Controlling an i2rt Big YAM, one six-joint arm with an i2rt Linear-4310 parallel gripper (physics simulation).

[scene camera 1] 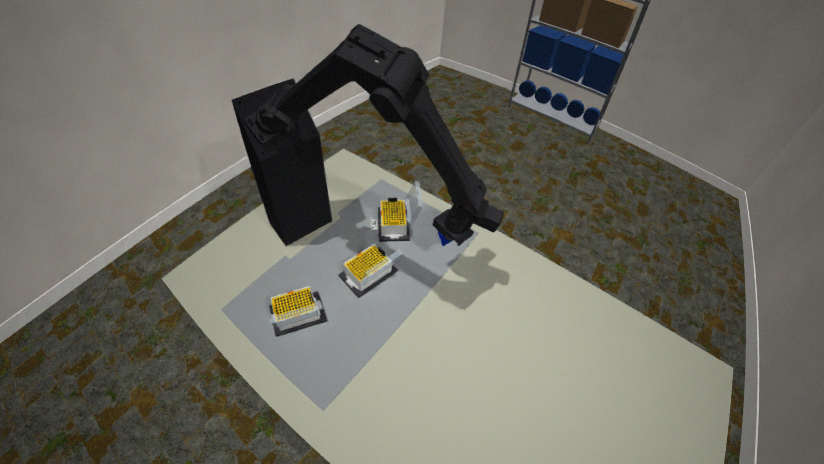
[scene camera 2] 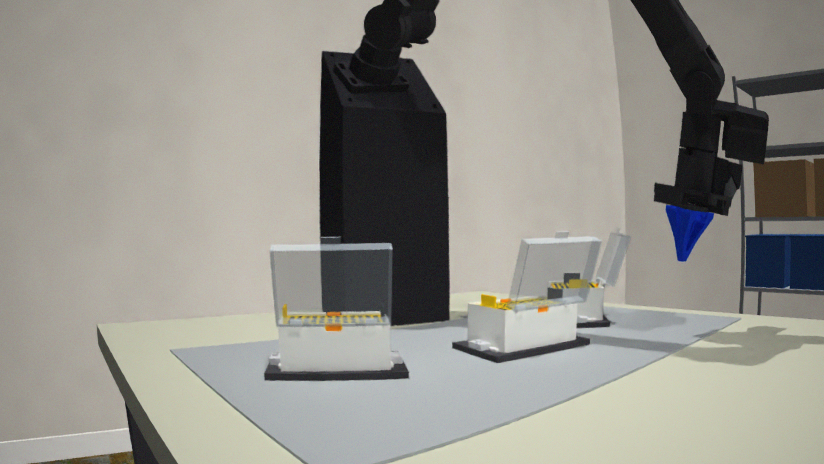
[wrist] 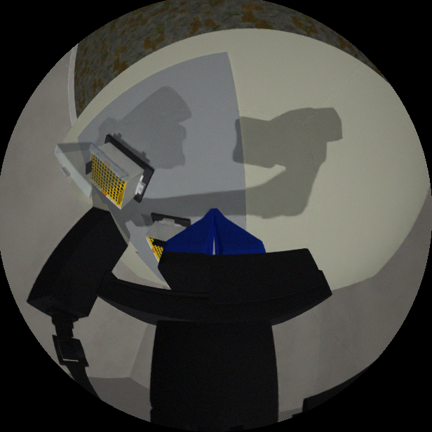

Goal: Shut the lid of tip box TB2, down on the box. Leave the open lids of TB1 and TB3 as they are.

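Where they show: gripper, fingertip midpoint: (scene camera 1: 443, 244) (scene camera 2: 681, 261); arm's base, origin of the base link: (scene camera 1: 269, 121) (scene camera 2: 370, 79).
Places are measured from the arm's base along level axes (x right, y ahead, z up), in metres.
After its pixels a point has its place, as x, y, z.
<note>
Three white tip boxes with yellow racks stand in a row, lids open; their labels cannot be read. The middle box (scene camera 1: 367, 269) (scene camera 2: 542, 331) {0.025, 0.378, -0.396} has its clear lid (scene camera 2: 553, 268) {0.048, 0.408, -0.314} raised and leaning. The left box (scene camera 1: 295, 307) (scene camera 2: 335, 350) {0.275, 0.288, -0.392} has an upright lid (scene camera 2: 357, 276) {0.275, 0.333, -0.310}. The back box (scene camera 1: 393, 217) (scene camera 2: 591, 304) {-0.171, 0.337, -0.389} has its lid (scene camera 1: 414, 201) {-0.258, 0.331, -0.327} (scene camera 2: 614, 259) {-0.194, 0.366, -0.319} raised. In the wrist view, one box (wrist: 107, 180) with a raised lid (wrist: 75, 170) shows at left; another box (wrist: 169, 230) is partly hidden. My gripper (scene camera 1: 444, 243) {-0.140, 0.508, -0.315} (scene camera 2: 682, 259) {-0.140, 0.508, -0.315} (wrist: 213, 213) is shut and empty, high right of the boxes, touching none.
The boxes stand on dark bases on a grey mat (scene camera 1: 340, 368) {0.308, 0.459, -0.424} (scene camera 2: 449, 403) {0.250, 0.434, -0.424} (wrist: 210, 80) on the pale table (scene camera 1: 536, 345) {-0.051, 0.890, -0.427} (scene camera 2: 749, 397) {0.081, 0.673, -0.427} (wrist: 380, 200). The black arm pedestal (scene camera 1: 291, 190) {0.021, 0.059, -0.211} (scene camera 2: 392, 201) {0.005, 0.064, -0.222} stands behind the row. A shelf rack (scene camera 1: 612, 86) (scene camera 2: 742, 259) stands farther back.
</note>
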